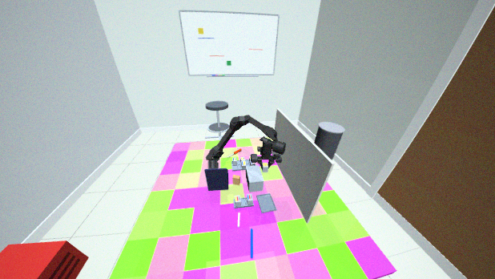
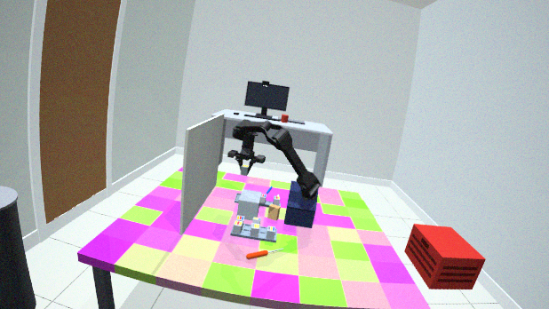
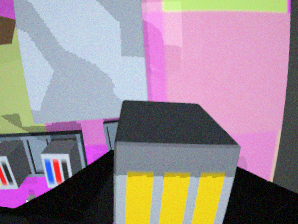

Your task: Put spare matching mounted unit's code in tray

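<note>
Right now my gripper tip is 2 cm past the flat grey tray, 11 cm to the left of it and 19 cm above it. Also, from my gripper tip: mounted unit 4 cm behind, 8 cm to the left, 14 cm below; spare 2 cm above; tall white panel 21 cm ahead, 5 cm to the left, 3 cm above.
</note>
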